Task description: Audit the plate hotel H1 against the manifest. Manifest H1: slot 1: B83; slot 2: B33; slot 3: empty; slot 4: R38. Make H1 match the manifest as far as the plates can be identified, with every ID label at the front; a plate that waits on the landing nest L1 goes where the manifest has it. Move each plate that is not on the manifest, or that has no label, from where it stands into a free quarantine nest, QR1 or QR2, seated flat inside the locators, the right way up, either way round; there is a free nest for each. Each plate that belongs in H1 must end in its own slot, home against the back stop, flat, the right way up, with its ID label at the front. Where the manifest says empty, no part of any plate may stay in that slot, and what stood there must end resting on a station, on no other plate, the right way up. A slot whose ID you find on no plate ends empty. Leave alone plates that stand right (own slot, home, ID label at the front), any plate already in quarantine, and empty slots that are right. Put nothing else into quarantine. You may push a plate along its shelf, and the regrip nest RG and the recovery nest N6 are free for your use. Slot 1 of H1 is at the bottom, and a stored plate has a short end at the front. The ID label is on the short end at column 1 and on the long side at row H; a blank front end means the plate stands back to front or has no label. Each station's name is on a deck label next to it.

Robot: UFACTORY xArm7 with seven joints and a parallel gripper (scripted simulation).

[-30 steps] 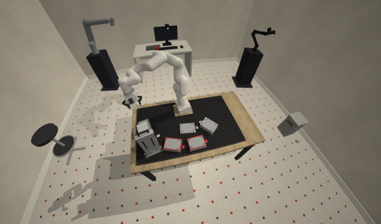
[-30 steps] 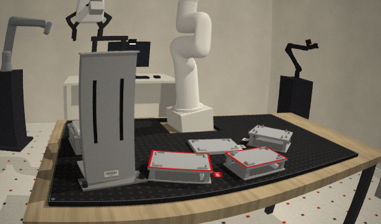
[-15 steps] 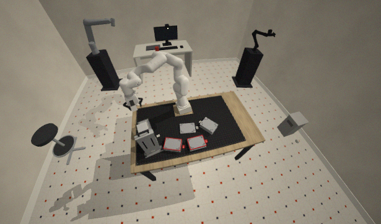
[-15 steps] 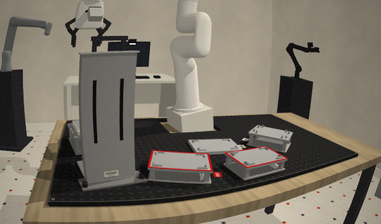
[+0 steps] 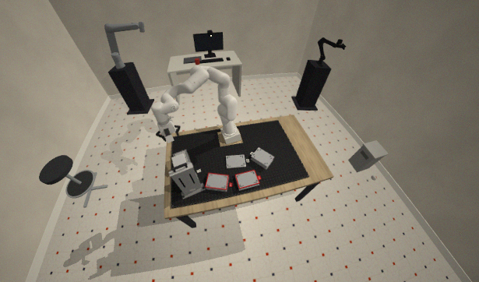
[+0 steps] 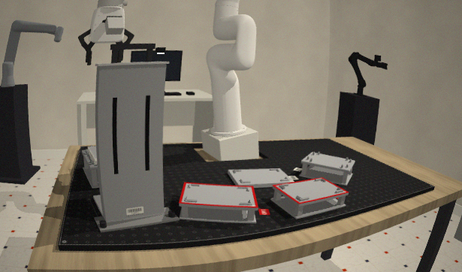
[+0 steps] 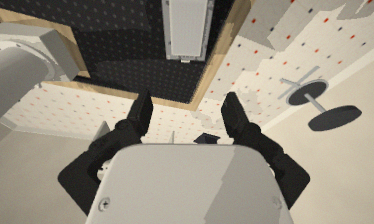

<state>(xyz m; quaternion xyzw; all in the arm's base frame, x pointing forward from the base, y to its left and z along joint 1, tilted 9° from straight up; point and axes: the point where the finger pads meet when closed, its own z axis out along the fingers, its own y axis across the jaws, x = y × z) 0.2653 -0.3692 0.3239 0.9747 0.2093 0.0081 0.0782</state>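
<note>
Right now my hand is 270 mm above the regrip nest RG and 10 mm short of it. Also, from my hand: black plate: 180 mm ahead, 160 mm below, 80 mm to the left; then RG deck label: 330 mm below, 90 mm behind, 40 mm to the right; then plate hotel H1: 250 mm ahead, 170 mm below, 110 mm to the left.
</note>
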